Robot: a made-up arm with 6 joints.
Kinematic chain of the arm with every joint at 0, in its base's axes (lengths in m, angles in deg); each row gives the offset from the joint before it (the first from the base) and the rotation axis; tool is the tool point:
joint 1: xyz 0 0 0.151 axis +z
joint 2: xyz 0 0.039 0 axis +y
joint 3: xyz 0 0 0.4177 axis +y
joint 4: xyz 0 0 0.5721 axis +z
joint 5: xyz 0 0 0 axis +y
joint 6: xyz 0 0 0.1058 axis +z
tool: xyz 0 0 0
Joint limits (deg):
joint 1: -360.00..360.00
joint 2: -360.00..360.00
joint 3: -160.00..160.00
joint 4: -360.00..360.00
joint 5: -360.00..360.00
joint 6: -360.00..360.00
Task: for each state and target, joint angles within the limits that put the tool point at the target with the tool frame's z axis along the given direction. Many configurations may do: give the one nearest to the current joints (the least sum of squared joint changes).
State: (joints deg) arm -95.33 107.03 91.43 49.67 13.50 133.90
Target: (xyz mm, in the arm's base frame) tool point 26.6 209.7 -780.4 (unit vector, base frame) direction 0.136 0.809 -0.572
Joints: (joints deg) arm -77.40 155.30 55.50 40.69 28.32 133.90
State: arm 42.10 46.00 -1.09 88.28 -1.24 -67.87
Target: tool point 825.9 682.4 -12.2 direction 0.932 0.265 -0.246
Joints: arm 39.69 93.04 8.56 99.11 -23.36 -67.87
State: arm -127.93 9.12 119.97 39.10 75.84 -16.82
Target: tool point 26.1 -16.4 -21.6 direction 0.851 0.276 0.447
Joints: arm -174.28 41.51 159.88 -10.99 95.58 -16.82
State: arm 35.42 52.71 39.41 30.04 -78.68 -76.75
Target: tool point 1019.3 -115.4 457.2 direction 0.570 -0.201 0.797
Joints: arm -7.93 73.05 6.86 10.03 -43.74 -76.75
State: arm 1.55 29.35 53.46 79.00 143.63 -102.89
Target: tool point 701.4 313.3 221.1 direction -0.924 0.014 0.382
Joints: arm 18.71 52.41 60.76 91.59 161.95 -102.89
